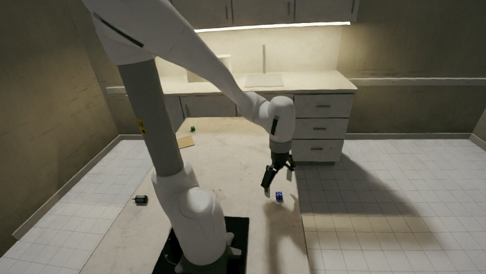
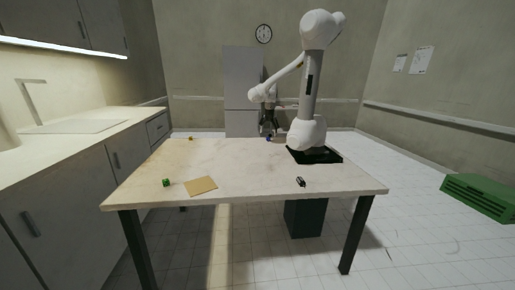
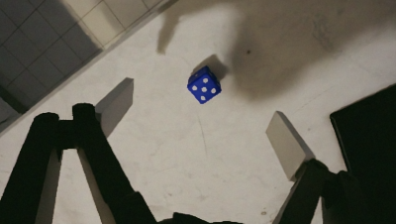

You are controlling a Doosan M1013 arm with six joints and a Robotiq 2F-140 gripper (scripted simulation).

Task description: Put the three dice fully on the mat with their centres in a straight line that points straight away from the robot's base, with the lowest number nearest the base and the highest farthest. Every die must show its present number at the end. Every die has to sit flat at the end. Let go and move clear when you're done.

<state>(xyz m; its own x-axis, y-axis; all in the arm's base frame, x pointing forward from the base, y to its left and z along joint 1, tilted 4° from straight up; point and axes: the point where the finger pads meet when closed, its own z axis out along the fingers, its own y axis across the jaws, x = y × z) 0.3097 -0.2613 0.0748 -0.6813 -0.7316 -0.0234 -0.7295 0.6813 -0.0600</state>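
The blue die lies 6 cm below my hand. The rest, counted from my hand: yellow die 68 cm ahead, 6 cm below, 3 cm to the right; then tan mat 66 cm to the left, 46 cm ahead, 7 cm below; then green die 64 cm to the left, 63 cm ahead, 6 cm below.
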